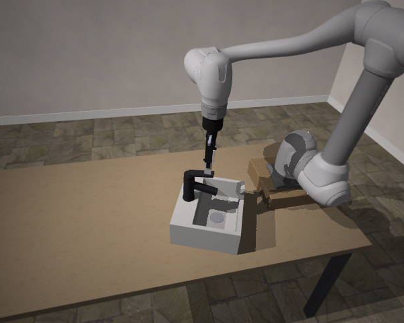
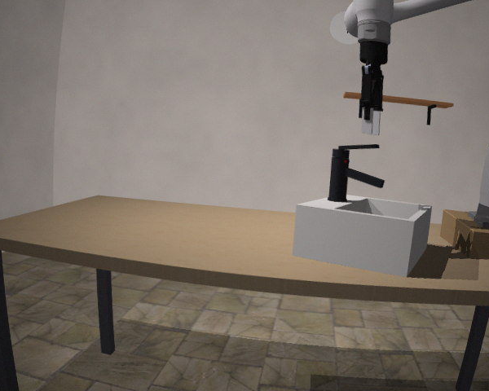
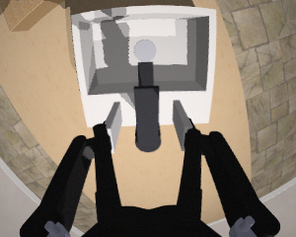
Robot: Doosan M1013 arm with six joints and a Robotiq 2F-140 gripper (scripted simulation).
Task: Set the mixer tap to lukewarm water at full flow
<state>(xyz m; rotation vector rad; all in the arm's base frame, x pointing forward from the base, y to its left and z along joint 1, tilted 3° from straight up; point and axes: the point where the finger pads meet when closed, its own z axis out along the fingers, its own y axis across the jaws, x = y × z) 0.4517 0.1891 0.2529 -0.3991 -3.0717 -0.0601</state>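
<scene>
Right now my hand is 70 mm above the lever, 30 mm short of it and 10 mm to the left of it. From my hand the other things lie so: white sink basin (300 mm below, 40 mm behind, 10 mm to the left); then black mixer tap (110 mm below, 50 mm ahead, 10 mm to the right).
</scene>
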